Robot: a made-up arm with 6 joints.
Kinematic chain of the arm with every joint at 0, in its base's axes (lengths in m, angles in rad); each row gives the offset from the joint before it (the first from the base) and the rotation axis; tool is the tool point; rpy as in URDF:
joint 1: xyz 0 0 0.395 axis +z
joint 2: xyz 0 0 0 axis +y
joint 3: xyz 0.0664 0 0.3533 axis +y
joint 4: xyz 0.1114 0 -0.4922 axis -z
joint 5: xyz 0 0 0 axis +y
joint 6: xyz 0.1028 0 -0.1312 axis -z
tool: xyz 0 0 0 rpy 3.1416 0 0
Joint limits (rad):
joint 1: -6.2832..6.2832
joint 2: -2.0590..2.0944
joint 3: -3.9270..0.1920
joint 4: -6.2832..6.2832
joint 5: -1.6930..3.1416
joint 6: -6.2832..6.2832
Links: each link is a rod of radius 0.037 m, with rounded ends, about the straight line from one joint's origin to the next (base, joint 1, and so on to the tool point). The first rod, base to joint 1, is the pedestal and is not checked.
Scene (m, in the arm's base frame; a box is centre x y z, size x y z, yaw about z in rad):
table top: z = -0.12
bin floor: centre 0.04 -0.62 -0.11 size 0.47 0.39 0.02 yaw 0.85
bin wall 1: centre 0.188 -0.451 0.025 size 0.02 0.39 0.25 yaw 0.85
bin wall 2: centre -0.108 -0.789 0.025 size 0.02 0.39 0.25 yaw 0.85
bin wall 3: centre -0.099 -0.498 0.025 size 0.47 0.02 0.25 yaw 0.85
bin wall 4: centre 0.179 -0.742 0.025 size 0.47 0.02 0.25 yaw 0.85
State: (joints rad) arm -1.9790 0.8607 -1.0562 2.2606 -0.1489 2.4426
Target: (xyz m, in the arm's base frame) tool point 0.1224 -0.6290 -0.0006
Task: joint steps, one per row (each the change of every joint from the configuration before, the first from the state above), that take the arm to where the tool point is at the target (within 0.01 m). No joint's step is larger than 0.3 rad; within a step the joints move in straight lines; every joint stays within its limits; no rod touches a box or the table.
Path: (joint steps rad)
1: -0.0523 -0.2278 -0.1258 0.0780 0.0486 0.1824
2: -0.0524 -0.2278 -0.1258 0.0781 0.0487 0.1824
3: -0.0523 -0.2278 -0.1258 0.0780 0.0486 0.1823
4: -0.0523 -0.2278 -0.1257 0.0781 0.0486 0.1824
5: 0.2287 0.2458 0.0487 -0.0732 0.0147 -0.1824
6: 0.2287 0.2458 0.0487 -0.0733 0.0147 -0.1823
7: 0.2287 0.2457 0.0487 -0.0732 0.0147 -0.1824
8: 0.2287 0.2458 0.0487 -0.0732 0.0147 -0.1824

